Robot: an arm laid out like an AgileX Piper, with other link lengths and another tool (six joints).
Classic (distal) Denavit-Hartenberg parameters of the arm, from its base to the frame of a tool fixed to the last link. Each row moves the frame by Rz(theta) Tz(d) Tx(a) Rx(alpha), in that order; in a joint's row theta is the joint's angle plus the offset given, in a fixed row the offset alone. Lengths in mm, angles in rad.
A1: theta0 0, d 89.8, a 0, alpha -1.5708
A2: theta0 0.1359, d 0, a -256.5, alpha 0
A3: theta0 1.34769, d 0, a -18.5, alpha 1.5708
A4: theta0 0, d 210.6, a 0, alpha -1.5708
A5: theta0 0, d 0, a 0, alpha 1.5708
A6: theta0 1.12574, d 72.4, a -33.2, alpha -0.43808
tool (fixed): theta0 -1.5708, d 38.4, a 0, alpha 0
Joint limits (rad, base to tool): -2.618..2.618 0..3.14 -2.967..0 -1.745..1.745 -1.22..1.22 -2.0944..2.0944
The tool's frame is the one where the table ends.
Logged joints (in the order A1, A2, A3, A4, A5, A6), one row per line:
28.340 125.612 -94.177 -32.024 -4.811 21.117
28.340 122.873 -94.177 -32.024 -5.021 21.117
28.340 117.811 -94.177 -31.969 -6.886 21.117
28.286 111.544 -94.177 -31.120 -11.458 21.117
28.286 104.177 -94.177 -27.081 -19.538 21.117
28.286 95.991 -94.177 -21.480 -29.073 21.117
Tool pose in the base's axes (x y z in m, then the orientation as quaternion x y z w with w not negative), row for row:
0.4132 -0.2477 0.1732 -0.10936 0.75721 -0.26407 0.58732
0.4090 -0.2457 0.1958 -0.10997 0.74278 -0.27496 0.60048
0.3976 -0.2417 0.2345 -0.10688 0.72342 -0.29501 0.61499
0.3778 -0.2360 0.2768 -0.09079 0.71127 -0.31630 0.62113
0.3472 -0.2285 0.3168 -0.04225 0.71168 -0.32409 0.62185
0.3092 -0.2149 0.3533 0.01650 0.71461 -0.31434 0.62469
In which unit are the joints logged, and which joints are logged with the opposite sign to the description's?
The joints are logged in degrees. Opposite sign: A1, A5.
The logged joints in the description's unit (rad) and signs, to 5 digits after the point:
-0.49463 2.19234 -1.64370 -0.55892 0.08397 0.36856
-0.49463 2.14454 -1.64370 -0.55892 0.08763 0.36856
-0.49463 2.05619 -1.64370 -0.55796 0.12018 0.36856
-0.49368 1.94681 -1.64370 -0.54315 0.19998 0.36856
-0.49368 1.81823 -1.64370 -0.47265 0.34100 0.36856
-0.49368 1.67536 -1.64370 -0.37490 0.50742 0.36856

